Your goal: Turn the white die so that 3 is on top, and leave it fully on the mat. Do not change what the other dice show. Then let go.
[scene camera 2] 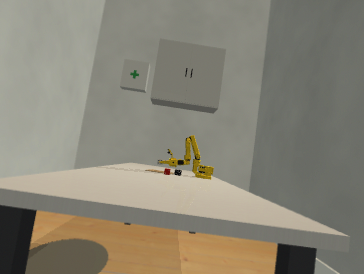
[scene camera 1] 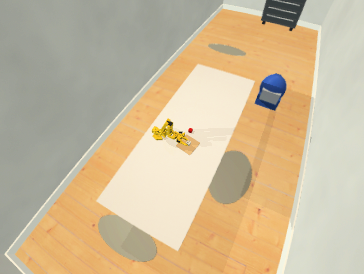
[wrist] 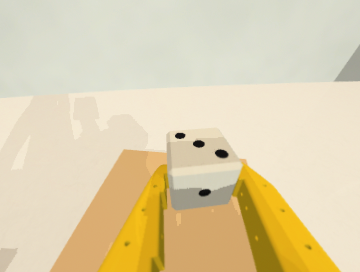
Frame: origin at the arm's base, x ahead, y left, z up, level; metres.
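Seen in the pictures: end effector, tool point: (scene camera 2: 160, 162) (scene camera 1: 189, 141) (wrist: 169, 172); arm's base, origin of the base link: (scene camera 2: 199, 177) (scene camera 1: 161, 135).
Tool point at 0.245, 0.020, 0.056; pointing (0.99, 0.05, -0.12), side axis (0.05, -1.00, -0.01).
Offsets run from my tool point to a thing's top centre, as dx, dy, dz. Level surfaces: height alone.
The white die @[+0.002, -0.015, +0.018] (wrist: 202, 155) is between the two yellow jaws in the wrist view. Its upper face shows 3, and the face towards the wrist camera shows 1. My gripper (scene camera 1: 188, 143) (scene camera 2: 160, 161) (wrist: 202, 182) is shut on it, with a jaw pressed on each side. In scene camera 2 the gripper is nearly level and a little above the table. The tan mat @[-0.011, +0.003, -0.052] (scene camera 1: 192, 149) (scene camera 2: 152, 171) (wrist: 107, 210) lies below the gripper. The die's underside and far sides are hidden.
A red die @[-0.050, +0.126, -0.026] (scene camera 1: 190, 130) (scene camera 2: 167, 171) lies beside the mat. A black die @[-0.109, +0.062, -0.026] (scene camera 2: 178, 172) stands between the red die and the arm's base; in scene camera 1 the arm partly hides it. Their numbers are too small to read. The arm's base (scene camera 2: 204, 172) stands on the pale table @[dz -0.056] (scene camera 1: 150, 185).
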